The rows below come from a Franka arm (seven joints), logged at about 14 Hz.
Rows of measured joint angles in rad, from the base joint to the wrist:
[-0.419 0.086 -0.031 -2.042 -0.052 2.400 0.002]
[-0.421 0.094 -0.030 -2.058 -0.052 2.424 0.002]
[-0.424 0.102 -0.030 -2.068 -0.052 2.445 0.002]
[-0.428 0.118 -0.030 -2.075 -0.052 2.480 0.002]
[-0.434 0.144 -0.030 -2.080 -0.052 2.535 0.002]
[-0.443 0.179 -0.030 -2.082 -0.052 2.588 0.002]
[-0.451 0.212 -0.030 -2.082 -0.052 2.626 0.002]
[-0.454 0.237 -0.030 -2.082 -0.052 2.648 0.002]
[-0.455 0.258 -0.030 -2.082 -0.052 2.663 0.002]
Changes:
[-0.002 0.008 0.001 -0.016 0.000 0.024 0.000]
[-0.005 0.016 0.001 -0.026 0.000 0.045 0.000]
[-0.009 0.032 0.001 -0.033 0.000 0.080 0.000]
[-0.015 0.058 0.001 -0.038 0.000 0.135 0.000]
[-0.024 0.093 0.001 -0.040 0.000 0.188 0.000]
[-0.032 0.126 0.001 -0.040 0.000 0.226 0.000]
[-0.035 0.151 0.001 -0.040 0.000 0.248 0.000]
[-0.036 0.172 0.001 -0.040 0.000 0.263 0.000]

